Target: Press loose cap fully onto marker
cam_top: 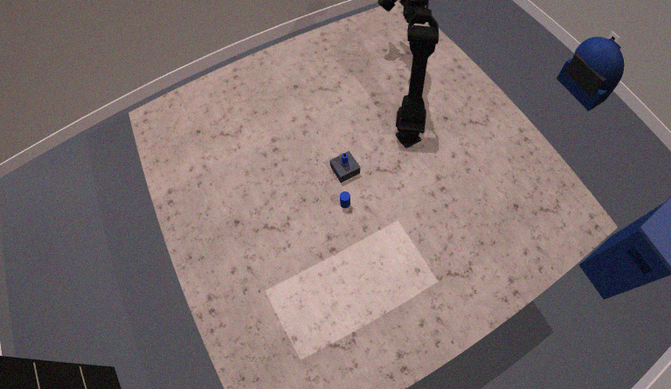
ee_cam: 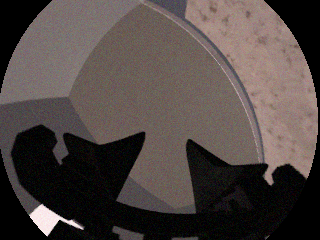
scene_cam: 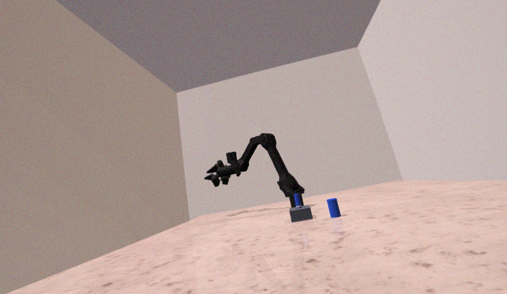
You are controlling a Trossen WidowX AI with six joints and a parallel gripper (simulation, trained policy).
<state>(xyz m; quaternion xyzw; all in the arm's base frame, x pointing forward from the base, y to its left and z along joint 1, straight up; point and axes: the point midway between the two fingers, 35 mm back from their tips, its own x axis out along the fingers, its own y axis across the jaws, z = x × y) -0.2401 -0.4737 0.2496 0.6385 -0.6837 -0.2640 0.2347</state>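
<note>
My gripper tip is 610 mm to the right of the blue cap, 540 mm short of it and 220 mm above it. Also, from my gripper tip: dark grey holder block 510 mm to the left, 480 mm ahead, 230 mm below.
</note>
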